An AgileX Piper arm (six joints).
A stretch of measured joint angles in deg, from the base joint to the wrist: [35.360 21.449 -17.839 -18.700 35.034 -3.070]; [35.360 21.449 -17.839 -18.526 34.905 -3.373]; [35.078 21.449 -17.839 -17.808 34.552 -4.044]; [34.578 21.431 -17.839 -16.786 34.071 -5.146]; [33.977 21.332 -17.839 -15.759 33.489 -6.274]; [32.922 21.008 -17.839 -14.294 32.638 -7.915]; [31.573 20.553 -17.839 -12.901 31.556 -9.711]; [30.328 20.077 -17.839 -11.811 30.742 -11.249]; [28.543 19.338 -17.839 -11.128 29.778 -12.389]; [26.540 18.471 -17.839 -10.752 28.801 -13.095]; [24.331 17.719 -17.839 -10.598 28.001 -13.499]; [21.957 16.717 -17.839 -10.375 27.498 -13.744]
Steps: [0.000 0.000 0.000 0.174 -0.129 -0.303]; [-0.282 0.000 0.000 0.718 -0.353 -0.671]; [-0.500 -0.018 0.000 1.022 -0.481 -1.102]; [-0.601 -0.099 0.000 1.027 -0.582 -1.128]; [-1.055 -0.324 0.000 1.465 -0.851 -1.641]; [-1.349 -0.455 0.000 1.393 -1.082 -1.796]; [-1.245 -0.476 0.000 1.090 -0.814 -1.538]; [-1.785 -0.739 0.000 0.683 -0.964 -1.140]; [-2.003 -0.867 0.000 0.376 -0.977 -0.706]; [-2.209 -0.752 0.000 0.154 -0.800 -0.404]; [-2.374 -1.002 0.000 0.223 -0.503 -0.245]
